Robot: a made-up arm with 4 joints. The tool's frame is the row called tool.
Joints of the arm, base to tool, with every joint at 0 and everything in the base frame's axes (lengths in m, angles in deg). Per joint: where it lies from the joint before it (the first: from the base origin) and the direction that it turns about. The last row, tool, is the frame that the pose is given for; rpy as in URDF.
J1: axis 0 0 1 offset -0.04 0.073 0.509
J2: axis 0 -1 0 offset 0.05 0.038 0.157
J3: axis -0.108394 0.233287 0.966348 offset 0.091 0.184 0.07
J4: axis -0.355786 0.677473 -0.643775 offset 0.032 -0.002 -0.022
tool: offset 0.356 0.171 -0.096 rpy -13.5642 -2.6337 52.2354
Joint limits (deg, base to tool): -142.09..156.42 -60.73..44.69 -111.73..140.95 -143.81..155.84
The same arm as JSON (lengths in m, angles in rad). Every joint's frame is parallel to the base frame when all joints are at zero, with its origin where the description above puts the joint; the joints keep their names.
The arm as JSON. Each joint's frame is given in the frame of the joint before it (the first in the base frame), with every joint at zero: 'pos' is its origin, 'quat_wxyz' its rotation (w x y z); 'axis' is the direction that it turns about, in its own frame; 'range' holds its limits. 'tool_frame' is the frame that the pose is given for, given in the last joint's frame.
{"length_unit": "m", "angle_unit": "rad", "joints": [{"joint": "J1", "pos": [-0.04, 0.073, 0.509], "quat_wxyz": [1.0, 0.0, 0.0, 0.0], "axis": [0.0, 0.0, 1.0], "range": [-2.4799, 2.73]}, {"joint": "J2", "pos": [0.05, 0.038, 0.157], "quat_wxyz": [1.0, 0.0, 0.0, 0.0], "axis": [0.0, -1.0, 0.0], "range": [-1.0599, 0.78]}, {"joint": "J3", "pos": [0.091, 0.184, 0.07], "quat_wxyz": [1.0, 0.0, 0.0, 0.0], "axis": [-0.108405, 0.23331, 0.966341], "range": [-1.9501, 2.46]}, {"joint": "J4", "pos": [0.032, -0.002, -0.022], "quat_wxyz": [1.0, 0.0, 0.0, 0.0], "axis": [-0.355786, 0.677473, -0.643775], "range": [-2.51, 2.7199]}], "tool_frame": {"pos": [0.356, 0.171, -0.096], "quat_wxyz": [0.892568, -0.095961, -0.072463, 0.434584]}}
